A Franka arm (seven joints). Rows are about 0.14 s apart.
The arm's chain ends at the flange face. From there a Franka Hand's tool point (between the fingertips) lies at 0.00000 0.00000 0.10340 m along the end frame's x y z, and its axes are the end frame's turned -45 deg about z.
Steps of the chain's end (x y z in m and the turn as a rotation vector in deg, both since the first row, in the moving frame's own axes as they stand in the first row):
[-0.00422 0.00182 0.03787 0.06 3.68 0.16]
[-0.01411 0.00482 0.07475 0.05 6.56 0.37]
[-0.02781 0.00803 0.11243 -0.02 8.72 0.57]
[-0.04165 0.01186 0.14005 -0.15 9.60 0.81]
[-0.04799 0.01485 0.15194 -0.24 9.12 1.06]
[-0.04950 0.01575 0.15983 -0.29 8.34 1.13]
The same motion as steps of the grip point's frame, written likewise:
[0.00049 0.00293 0.03766 -2.56 2.64 0.16]
[-0.00500 0.00175 0.07407 -4.60 4.67 0.37]
[-0.01434 -0.00282 0.11123 -6.18 6.15 0.57]
[-0.02592 -0.00860 0.13860 -6.89 6.68 0.81]
[-0.03326 -0.01144 0.15063 -6.62 6.28 1.06]
[-0.03601 -0.01279 0.15874 -6.10 5.69 1.13]

